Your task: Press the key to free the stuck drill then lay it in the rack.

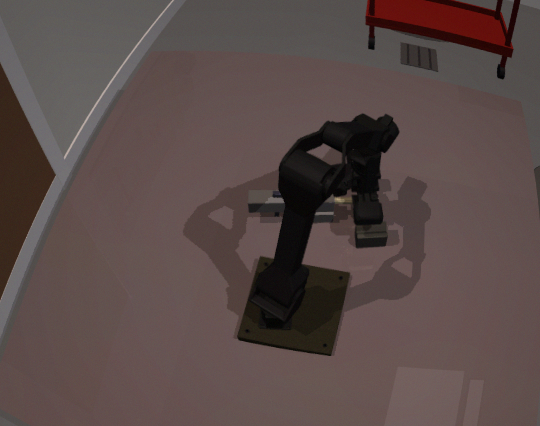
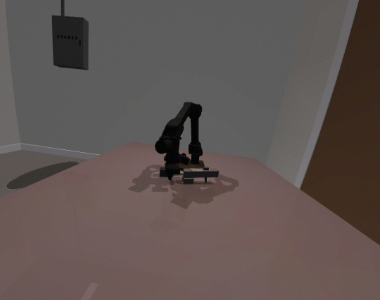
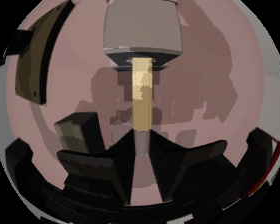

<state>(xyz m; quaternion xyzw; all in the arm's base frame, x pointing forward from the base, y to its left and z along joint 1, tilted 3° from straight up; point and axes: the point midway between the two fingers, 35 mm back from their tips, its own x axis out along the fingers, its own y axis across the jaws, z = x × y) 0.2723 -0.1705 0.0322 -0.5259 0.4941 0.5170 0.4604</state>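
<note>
My gripper tip is now 5 cm to the right of the tan drill and 3 cm below it. The rest, counted from my gripper tip: rack: 7 cm behind, 2 cm to the right, 1 cm above; then dark key: 18 cm to the left, 4 cm above, 2 cm behind; then grey housing: 15 cm to the left, 3 cm above, 1 cm behind.
</note>
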